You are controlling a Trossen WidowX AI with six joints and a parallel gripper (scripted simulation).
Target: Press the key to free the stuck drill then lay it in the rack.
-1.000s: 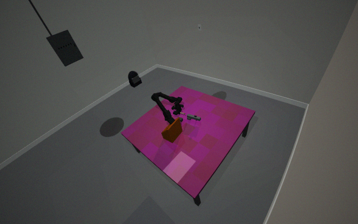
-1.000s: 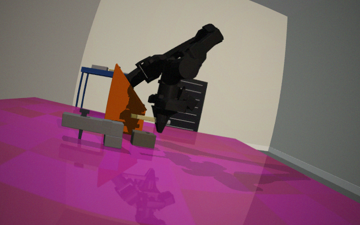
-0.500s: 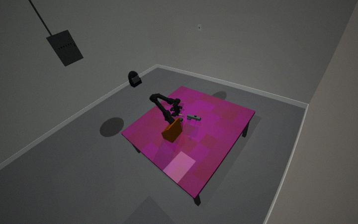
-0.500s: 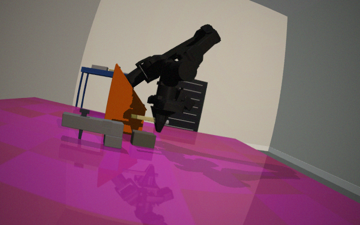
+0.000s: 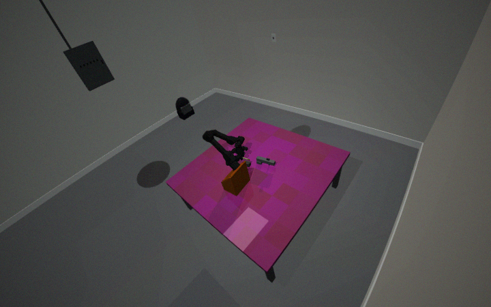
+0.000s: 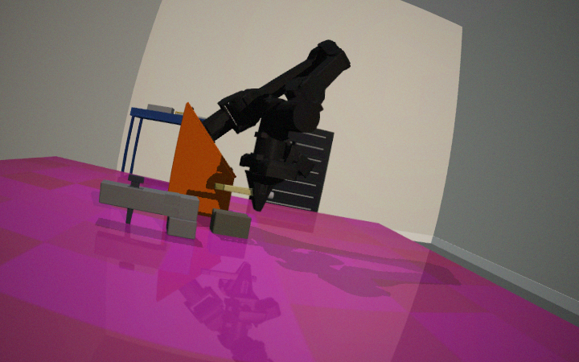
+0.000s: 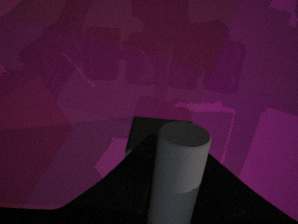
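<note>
Now: gripper tip 4 cm to the left of the drill, 3 cm below it and 1 cm short of it. The rest, counted from my gripper tip: dark key: 24 cm to the right, 11 cm ahead; then rack: 5 cm to the right, 3 cm below, 1 cm ahead; then grey housing: 20 cm to the right, 10 cm ahead, 1 cm below.
</note>
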